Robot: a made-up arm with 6 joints.
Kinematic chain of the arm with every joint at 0, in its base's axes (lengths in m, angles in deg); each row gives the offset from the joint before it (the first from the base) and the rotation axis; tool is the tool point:
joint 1: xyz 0 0 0.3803 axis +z
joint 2: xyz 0.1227 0 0 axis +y
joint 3: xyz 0 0 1.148 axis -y
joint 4: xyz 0 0 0.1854 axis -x
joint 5: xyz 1.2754 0 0 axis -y
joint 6: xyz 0.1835 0 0 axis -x
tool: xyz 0 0 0
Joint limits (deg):
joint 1: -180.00..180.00
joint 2: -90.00..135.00
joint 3: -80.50..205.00
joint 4: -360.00..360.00
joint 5: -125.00..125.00
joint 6: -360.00..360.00
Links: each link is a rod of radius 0.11 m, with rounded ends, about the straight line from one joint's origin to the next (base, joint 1, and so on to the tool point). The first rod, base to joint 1, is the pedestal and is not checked.
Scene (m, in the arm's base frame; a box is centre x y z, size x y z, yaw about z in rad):
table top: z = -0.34
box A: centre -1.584 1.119 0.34 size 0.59 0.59 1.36 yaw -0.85
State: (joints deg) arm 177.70 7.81 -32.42 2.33 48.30 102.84
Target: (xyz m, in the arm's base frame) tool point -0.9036 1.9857 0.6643
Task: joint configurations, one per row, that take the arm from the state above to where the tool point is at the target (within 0.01 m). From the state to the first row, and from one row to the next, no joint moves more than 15 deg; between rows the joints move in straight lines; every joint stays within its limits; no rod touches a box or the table.
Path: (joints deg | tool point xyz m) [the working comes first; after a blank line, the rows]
Joints at the target: 114.55 40.50 3.66 -1.34 45.35 102.84
Straight joint move there: touches box A.

1: 166.88 10.10 -19.98 -2.67 55.51 109.43 | -1.6406 0.3896 1.1104
2: 156.06 12.39 -7.54 -7.68 62.71 116.03 | -1.6047 0.7363 1.3644
3: 145.24 14.68 4.91 -12.68 69.92 122.62 | -1.4511 1.0531 1.6121
4: 134.42 16.96 17.35 -17.68 77.12 129.22 | -1.2010 1.3032 1.8432
5: 123.60 19.25 29.79 -22.68 84.33 135.81 | -0.8866 1.4617 2.0486
6: 112.78 21.54 42.23 -27.69 91.53 142.40 | -0.5447 1.5173 2.2224
7: 113.22 26.28 32.59 -21.10 79.99 132.51 | -0.6859 1.7639 1.9052
8: 113.67 31.02 22.95 -14.51 68.44 122.62 | -0.8011 1.9341 1.5228
9: 114.11 35.76 13.31 -7.93 56.89 112.73 | -0.8768 2.0112 1.0986
10: 114.55 40.50 3.66 -1.34 45.35 102.84 | -0.9037 1.9857 0.6640

